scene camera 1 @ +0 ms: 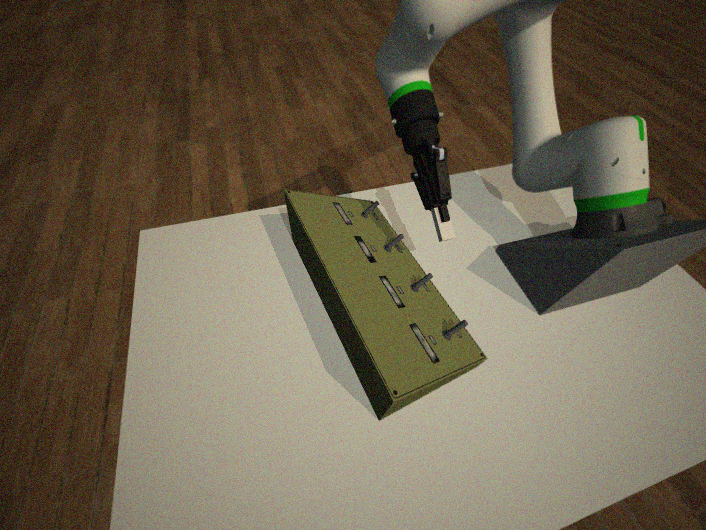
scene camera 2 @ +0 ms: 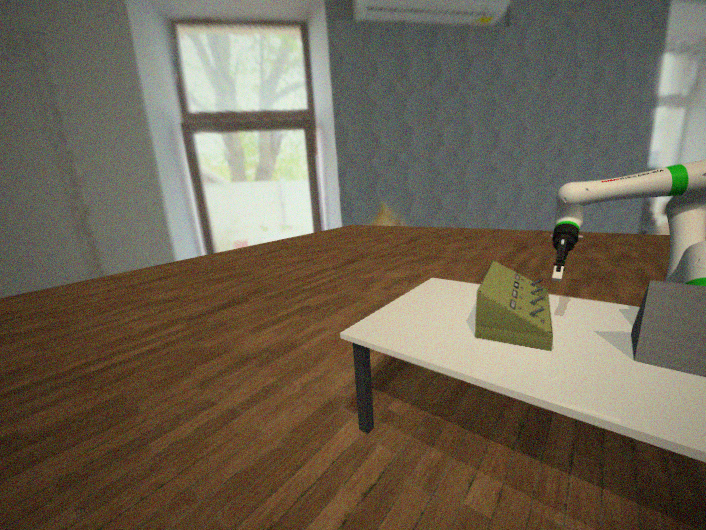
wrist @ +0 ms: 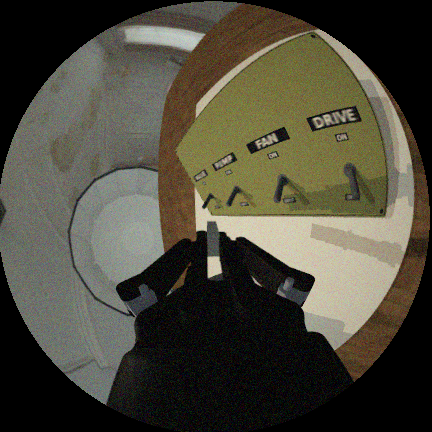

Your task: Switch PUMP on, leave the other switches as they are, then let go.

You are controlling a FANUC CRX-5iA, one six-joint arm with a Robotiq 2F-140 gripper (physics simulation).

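The olive switch panel has a sloping face with VALVE, PUMP, FAN and DRIVE switches. The PUMP lever leans away from its ON mark, towards the panel's low edge. The VALVE lever, FAN lever and DRIVE lever lean the same way. The PUMP label is small but readable. My gripper is shut and empty, raised beyond the panel's low edge, apart from all levers.
The panel stands on a white table. The arm's dark wedge-shaped base stands on the same table, to the right of the panel in both scene views. A wooden floor surrounds the table.
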